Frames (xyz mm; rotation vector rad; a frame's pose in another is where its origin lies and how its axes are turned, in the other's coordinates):
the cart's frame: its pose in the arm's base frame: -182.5 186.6 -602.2 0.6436 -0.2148 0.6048
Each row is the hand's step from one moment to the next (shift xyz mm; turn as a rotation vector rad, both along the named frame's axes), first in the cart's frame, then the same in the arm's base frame.
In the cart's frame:
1: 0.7 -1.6 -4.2 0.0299 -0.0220 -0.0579
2: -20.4 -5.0 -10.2 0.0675 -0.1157 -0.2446
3: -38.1 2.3 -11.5 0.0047 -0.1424 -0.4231
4: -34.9 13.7 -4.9 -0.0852 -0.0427 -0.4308
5: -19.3 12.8 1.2 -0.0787 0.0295 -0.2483
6: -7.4 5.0 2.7 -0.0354 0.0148 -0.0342
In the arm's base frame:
1: 1.5 1.9 -3.8 0.0374 0.0356 -0.0454
2: -13.5 -6.3 -18.0 0.1239 0.1089 -0.2248
3: -32.1 -9.0 -21.9 0.0898 0.1736 -0.4014
4: -36.2 -4.3 -9.9 -0.0416 0.2004 -0.3909
5: -23.1 -1.5 0.2 -0.0798 0.1363 -0.2092
6: -8.9 -1.9 1.9 -0.0372 0.0143 -0.0325

